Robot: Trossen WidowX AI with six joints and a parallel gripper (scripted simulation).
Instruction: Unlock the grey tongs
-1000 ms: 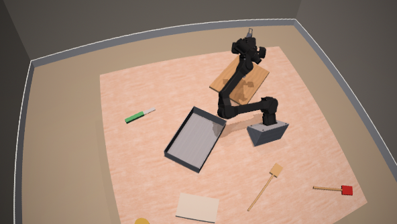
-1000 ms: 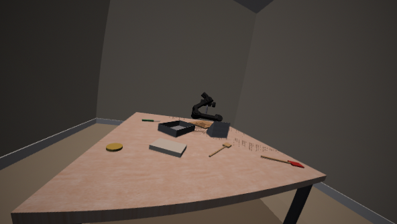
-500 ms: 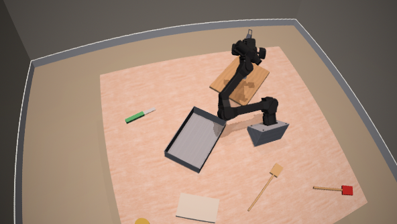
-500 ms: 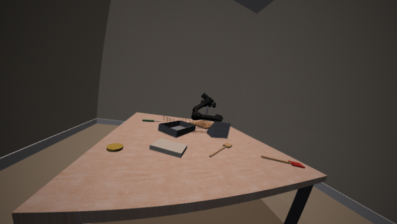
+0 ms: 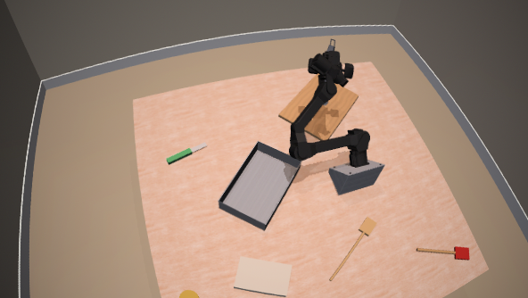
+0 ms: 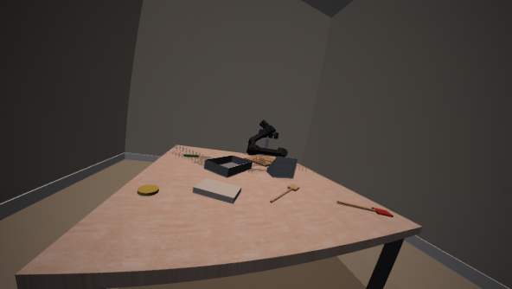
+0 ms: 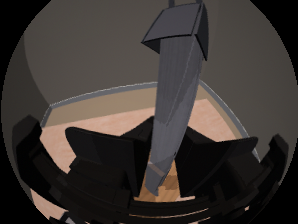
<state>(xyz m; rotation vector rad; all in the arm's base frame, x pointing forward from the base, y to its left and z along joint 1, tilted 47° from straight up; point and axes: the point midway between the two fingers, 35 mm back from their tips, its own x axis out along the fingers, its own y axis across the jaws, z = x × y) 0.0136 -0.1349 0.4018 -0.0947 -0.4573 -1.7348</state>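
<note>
Right now my gripper tip is 230 mm above the wooden board and 30 mm to the right of it. From my gripper tip the other things lie so: pale block (750 mm to the left, 450 mm ahead, 230 mm below); green-handled knife (620 mm ahead, 230 mm below, 180 mm to the left); dark roasting tin (390 mm to the left, 370 mm ahead, 210 mm below).
</note>
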